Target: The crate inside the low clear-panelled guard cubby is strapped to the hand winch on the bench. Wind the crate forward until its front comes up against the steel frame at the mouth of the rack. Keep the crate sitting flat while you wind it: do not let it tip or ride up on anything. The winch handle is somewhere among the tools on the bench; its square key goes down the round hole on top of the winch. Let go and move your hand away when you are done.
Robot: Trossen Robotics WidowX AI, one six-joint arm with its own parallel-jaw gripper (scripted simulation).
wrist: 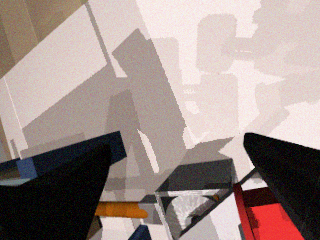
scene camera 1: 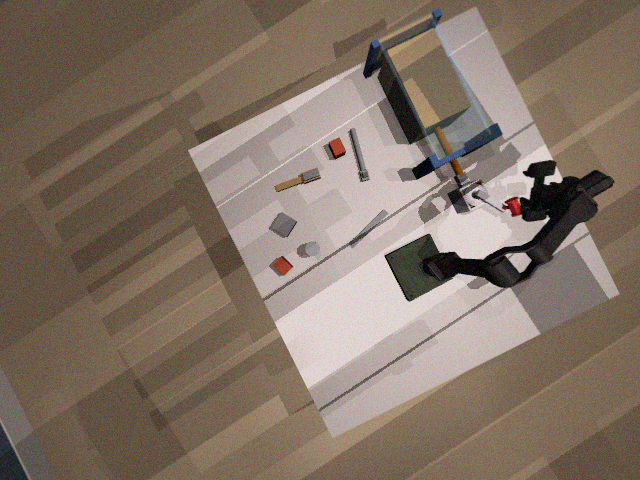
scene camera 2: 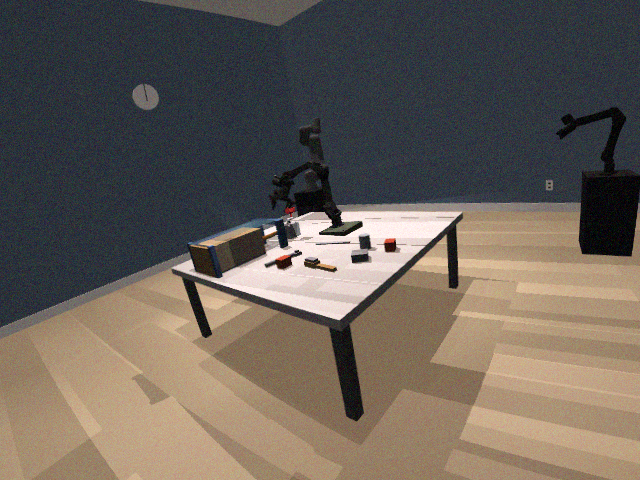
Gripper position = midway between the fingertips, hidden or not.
Note:
In view: my gripper (scene camera 1: 522, 184).
My gripper also shows in the wrist view (wrist: 177, 144).

